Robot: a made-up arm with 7 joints. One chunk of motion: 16 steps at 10 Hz.
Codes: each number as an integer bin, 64 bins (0 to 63) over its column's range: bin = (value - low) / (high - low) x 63, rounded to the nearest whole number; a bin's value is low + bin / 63 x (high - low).
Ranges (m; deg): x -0.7..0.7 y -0.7..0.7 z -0.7..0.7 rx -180..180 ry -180..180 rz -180..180
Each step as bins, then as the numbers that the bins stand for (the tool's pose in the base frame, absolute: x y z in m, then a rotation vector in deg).
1 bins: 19 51 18 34 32 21
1 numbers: -0.2778 0.4333 -0.3000 14.29 2.86 -60.00
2 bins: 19 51 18 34 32 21
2 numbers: -0.2778 0.4333 -0.3000 14.29 2.86 -60.00
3 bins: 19 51 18 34 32 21
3 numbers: -0.2778 0.4333 -0.3000 14.29 2.86 -60.00
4 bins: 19 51 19 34 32 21
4 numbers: -0.2778 0.4333 -0.2778 14.29 2.86 -60.00
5 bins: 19 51 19 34 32 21
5 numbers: -0.2778 0.4333 -0.2778 14.29 2.86 -60.00
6 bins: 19 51 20 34 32 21
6 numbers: -0.2778 0.4333 -0.2556 14.29 2.86 -60.00
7 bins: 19 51 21 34 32 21
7 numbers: -0.2778 0.4333 -0.2333 14.29 2.86 -60.00
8 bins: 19 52 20 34 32 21
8 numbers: -0.2778 0.4556 -0.2556 14.29 2.86 -60.00
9 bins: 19 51 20 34 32 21
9 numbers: -0.2778 0.4333 -0.2556 14.29 2.86 -60.00
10 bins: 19 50 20 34 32 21
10 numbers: -0.2778 0.4111 -0.2556 14.29 2.86 -60.00
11 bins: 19 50 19 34 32 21
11 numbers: -0.2778 0.4111 -0.2778 14.29 2.86 -60.00
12 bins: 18 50 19 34 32 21
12 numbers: -0.3000 0.4111 -0.2778 14.29 2.86 -60.00
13 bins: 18 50 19 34 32 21
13 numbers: -0.3000 0.4111 -0.2778 14.29 2.86 -60.00
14 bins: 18 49 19 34 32 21
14 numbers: -0.3000 0.3889 -0.2778 14.29 2.86 -60.00
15 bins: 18 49 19 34 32 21
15 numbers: -0.3000 0.3889 -0.2778 14.29 2.86 -60.00
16 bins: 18 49 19 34 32 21
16 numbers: -0.3000 0.3889 -0.2778 14.29 2.86 -60.00
